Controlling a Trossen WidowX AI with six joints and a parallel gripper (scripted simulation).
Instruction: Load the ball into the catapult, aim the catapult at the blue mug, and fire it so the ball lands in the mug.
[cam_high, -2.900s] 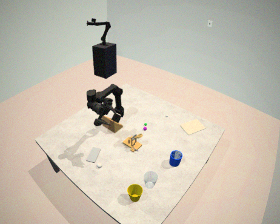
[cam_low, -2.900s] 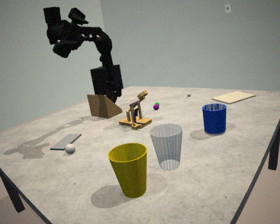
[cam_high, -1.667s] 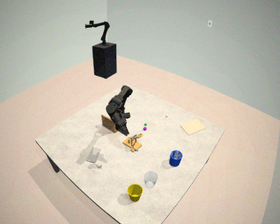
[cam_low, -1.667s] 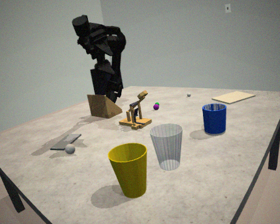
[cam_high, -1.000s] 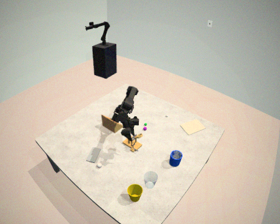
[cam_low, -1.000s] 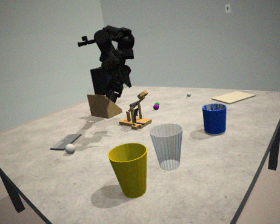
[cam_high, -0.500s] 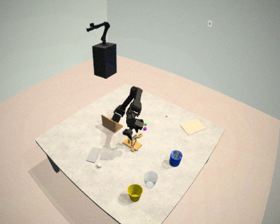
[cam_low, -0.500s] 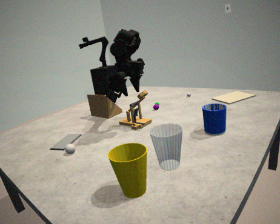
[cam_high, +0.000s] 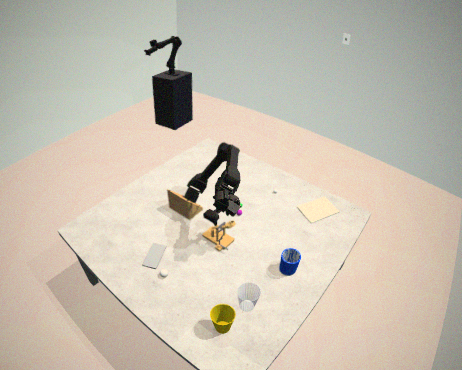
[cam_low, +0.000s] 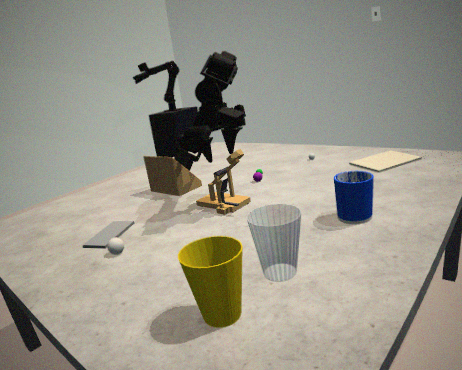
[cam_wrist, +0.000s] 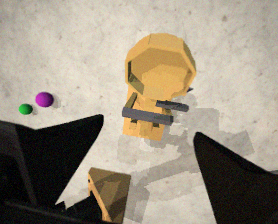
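Right now the wooden catapult is 70 mm below my gripper tip, 20 mm to the right of it and 10 mm ahead of it. The rest, counted from my gripper tip: white ball 330 mm to the right, 120 mm below, 90 mm behind; purple ball 210 mm to the left, 130 mm below, 30 mm behind; green ball 270 mm to the left, 130 mm below, 60 mm behind.
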